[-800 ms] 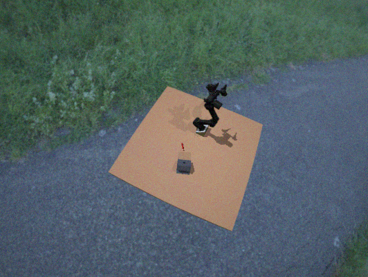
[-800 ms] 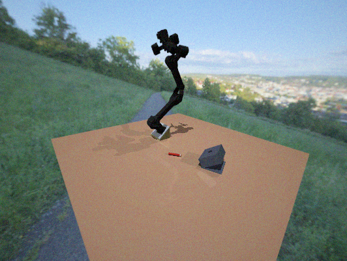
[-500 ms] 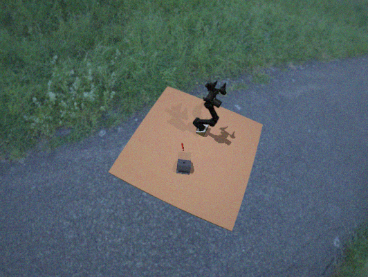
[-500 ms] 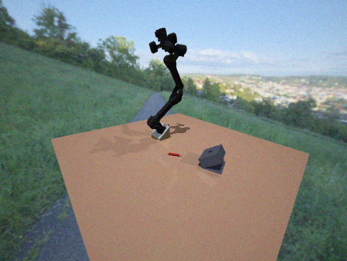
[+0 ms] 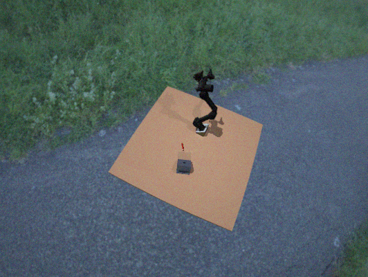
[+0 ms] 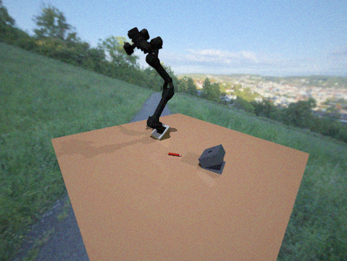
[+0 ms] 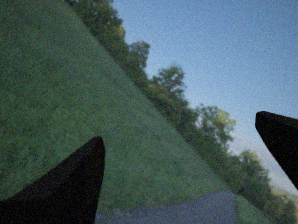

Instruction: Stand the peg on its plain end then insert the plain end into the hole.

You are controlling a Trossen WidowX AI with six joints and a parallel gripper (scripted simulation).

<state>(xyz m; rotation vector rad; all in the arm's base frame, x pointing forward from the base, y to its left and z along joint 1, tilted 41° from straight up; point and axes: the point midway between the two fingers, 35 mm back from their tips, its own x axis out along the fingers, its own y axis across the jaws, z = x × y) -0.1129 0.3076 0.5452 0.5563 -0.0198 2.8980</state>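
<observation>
Right now my gripper tip is 670 mm above the red peg, 470 mm short of it and 20 mm to the right of it. Also, from my gripper tip: dark sloped panel 650 mm ahead, 620 mm below, 110 mm to the left.
</observation>
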